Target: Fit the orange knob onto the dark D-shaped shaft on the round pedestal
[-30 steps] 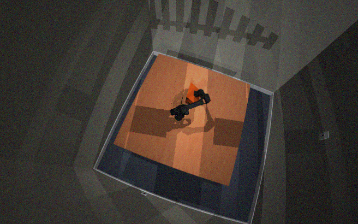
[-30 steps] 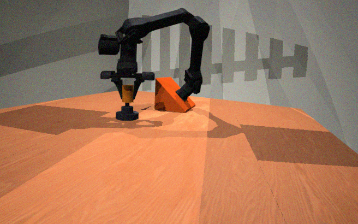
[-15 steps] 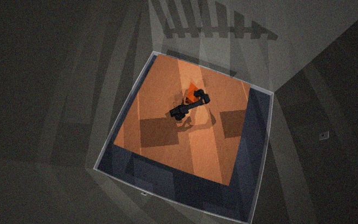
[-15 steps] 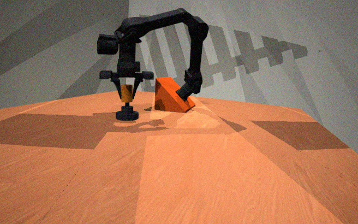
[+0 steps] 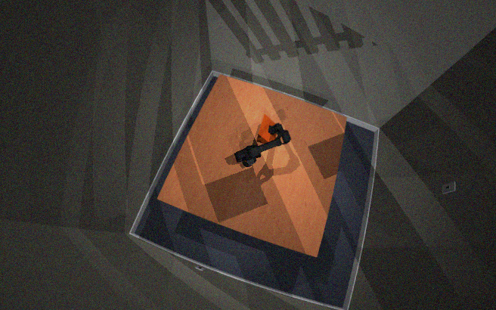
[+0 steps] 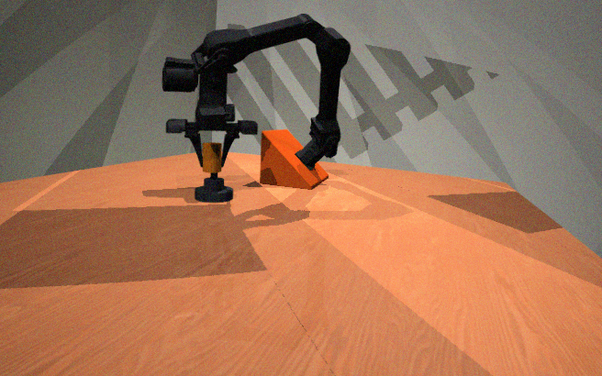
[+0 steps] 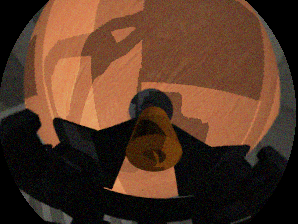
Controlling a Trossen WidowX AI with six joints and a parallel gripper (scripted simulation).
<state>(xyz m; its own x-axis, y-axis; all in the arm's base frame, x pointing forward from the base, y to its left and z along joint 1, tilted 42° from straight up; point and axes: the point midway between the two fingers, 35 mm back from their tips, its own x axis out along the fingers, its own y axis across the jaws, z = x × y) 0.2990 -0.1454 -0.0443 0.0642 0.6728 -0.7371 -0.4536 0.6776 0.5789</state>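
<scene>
Now: gripper tip 40 mm above the dark round pedestal. Also, from my gripper tip: orange knob 20 mm above.
</scene>
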